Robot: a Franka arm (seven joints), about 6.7 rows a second.
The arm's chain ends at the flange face. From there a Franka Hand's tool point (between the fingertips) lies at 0.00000 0.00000 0.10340 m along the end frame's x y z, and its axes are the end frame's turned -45 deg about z.
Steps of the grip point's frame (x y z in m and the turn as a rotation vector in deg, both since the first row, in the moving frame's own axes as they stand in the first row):
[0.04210 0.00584 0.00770 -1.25 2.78 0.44]
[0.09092 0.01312 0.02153 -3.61 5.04 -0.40]
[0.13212 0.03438 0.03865 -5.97 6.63 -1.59]
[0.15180 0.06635 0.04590 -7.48 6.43 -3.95]
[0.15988 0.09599 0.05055 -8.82 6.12 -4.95]
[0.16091 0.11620 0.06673 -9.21 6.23 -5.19]
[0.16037 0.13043 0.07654 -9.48 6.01 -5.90]
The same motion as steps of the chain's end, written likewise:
[0.02875 -0.02371 0.00785 1.08 2.85 0.44]
[0.06256 -0.05315 0.02213 1.01 6.12 -0.40]
[0.10173 -0.06805 0.03990 0.47 8.91 -1.59]
[0.13656 -0.06114 0.04743 -0.74 9.84 -3.95]
[0.16185 -0.04778 0.05236 -1.91 10.56 -4.95]
[0.17622 -0.03450 0.06867 -2.11 10.92 -5.19]
[0.18579 -0.02455 0.07852 -2.45 10.95 -5.90]

